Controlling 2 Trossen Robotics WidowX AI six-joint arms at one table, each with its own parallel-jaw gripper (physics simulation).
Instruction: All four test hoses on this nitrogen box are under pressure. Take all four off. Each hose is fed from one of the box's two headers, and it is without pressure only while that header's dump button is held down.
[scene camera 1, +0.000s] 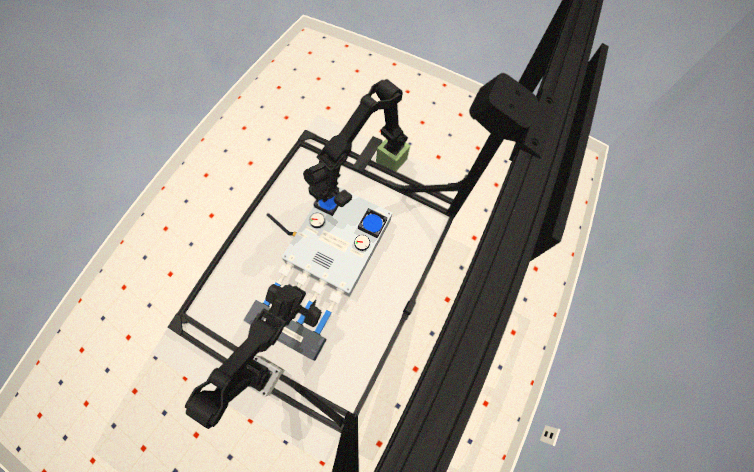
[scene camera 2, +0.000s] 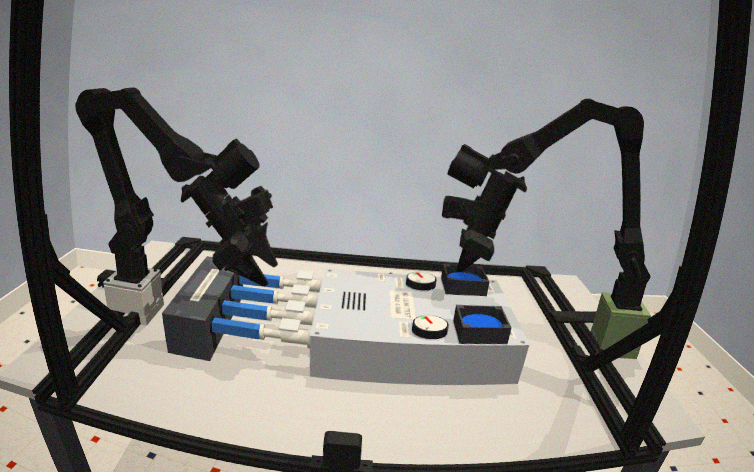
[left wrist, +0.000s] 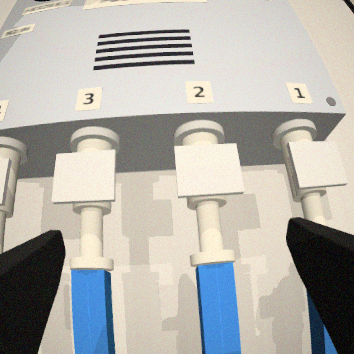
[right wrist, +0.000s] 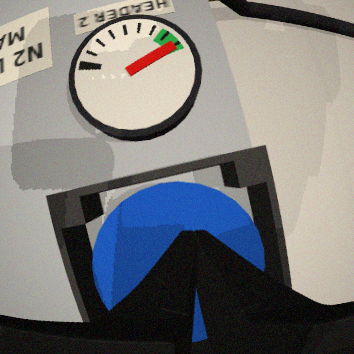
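The nitrogen box has four blue hoses, all seated in its white fittings. Hose 3 and hose 2 lie between the wide-apart fingers of my left gripper, which is open and holds nothing. Its right-hand finger in the left wrist view partly covers hose 1. My right gripper is shut and empty, its tip just over the far blue dump button; contact is unclear. That header's gauge has its needle in the green. The near dump button is untouched.
A dark block holds the outer ends of the hoses. The near gauge shows its needle beside green. A black frame surrounds the work area. A black line sticks out of the box's side.
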